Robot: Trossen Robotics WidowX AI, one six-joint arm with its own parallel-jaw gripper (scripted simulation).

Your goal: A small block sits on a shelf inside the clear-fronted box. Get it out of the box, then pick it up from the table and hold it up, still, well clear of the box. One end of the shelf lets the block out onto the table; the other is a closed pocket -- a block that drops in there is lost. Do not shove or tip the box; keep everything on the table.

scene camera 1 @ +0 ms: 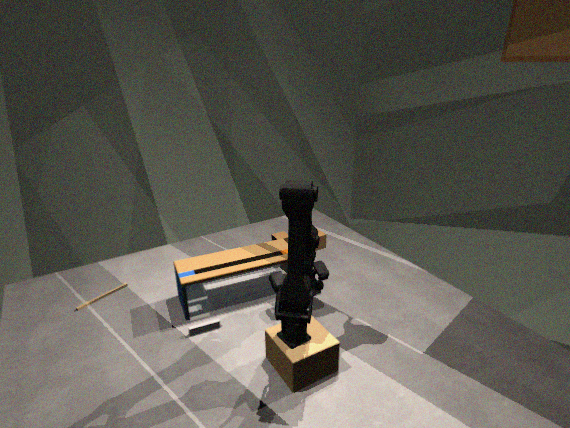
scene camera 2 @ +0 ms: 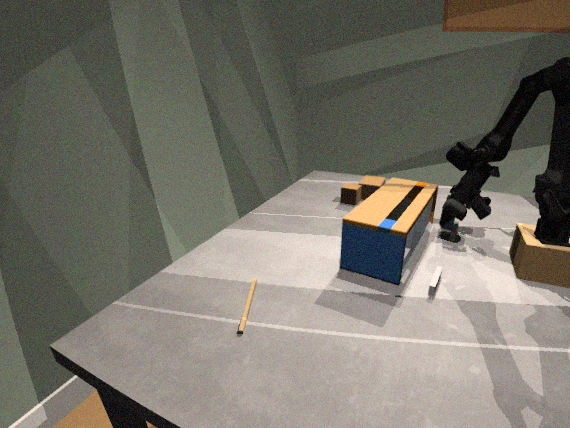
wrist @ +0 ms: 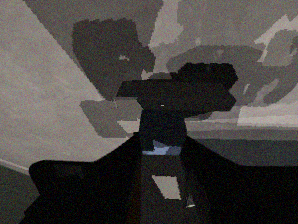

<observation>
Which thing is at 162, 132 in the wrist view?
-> A blue block.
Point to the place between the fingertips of the gripper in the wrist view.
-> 159, 135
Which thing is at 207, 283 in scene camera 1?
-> A box.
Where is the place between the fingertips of the gripper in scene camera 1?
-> At 294, 290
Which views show the gripper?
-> Scene camera 1, scene camera 2 and the wrist view: all of them.
</observation>
